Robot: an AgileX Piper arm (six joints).
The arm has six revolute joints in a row. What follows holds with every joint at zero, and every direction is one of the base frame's. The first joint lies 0.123 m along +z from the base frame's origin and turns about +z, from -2.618 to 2.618 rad. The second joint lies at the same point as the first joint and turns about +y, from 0 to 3.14 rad. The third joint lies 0.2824 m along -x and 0.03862 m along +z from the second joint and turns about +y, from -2.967 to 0 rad. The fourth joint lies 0.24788 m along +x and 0.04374 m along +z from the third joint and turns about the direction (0.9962, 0, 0.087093), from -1.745 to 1.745 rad. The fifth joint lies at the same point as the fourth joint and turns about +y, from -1.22 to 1.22 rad. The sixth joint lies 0.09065 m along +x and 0.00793 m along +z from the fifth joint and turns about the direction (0.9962, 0, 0.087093), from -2.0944 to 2.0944 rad. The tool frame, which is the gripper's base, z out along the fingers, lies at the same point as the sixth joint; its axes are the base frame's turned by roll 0, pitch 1.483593 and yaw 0 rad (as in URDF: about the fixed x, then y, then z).
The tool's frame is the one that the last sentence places.
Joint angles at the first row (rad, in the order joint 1, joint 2, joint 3, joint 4, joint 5, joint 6):
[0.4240 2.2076 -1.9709 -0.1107 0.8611 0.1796]
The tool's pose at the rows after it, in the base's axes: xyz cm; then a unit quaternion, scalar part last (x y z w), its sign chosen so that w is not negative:
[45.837 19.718 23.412 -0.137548 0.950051 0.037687 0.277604]
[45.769 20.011 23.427 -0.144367 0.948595 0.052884 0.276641]
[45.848 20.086 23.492 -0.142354 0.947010 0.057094 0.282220]
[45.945 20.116 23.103 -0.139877 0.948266 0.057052 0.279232]
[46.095 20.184 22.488 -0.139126 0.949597 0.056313 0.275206]
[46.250 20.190 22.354 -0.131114 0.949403 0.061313 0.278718]
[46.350 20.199 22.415 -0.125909 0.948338 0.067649 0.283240]
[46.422 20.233 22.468 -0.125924 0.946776 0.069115 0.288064]
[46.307 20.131 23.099 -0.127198 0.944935 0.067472 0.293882]
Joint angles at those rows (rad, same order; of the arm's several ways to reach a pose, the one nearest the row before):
[0.4201 2.2091 -1.9709 -0.1002 0.8590 0.1761]
[0.4201 2.2091 -1.9710 -0.0576 0.8511 0.1433]
[0.4200 2.2091 -1.9709 -0.0529 0.8376 0.1453]
[0.4198 2.2170 -1.9709 -0.0529 0.8358 0.1507]
[0.4198 2.2297 -1.9710 -0.0529 0.8317 0.1531]
[0.4179 2.2337 -1.9710 -0.0481 0.8181 0.1659]
[0.4159 2.2336 -1.9709 -0.0382 0.8053 0.1701]
[0.4159 2.2336 -1.9709 -0.0382 0.7947 0.1698]
[0.4159 2.2210 -1.9709 -0.0454 0.7966 0.1698]

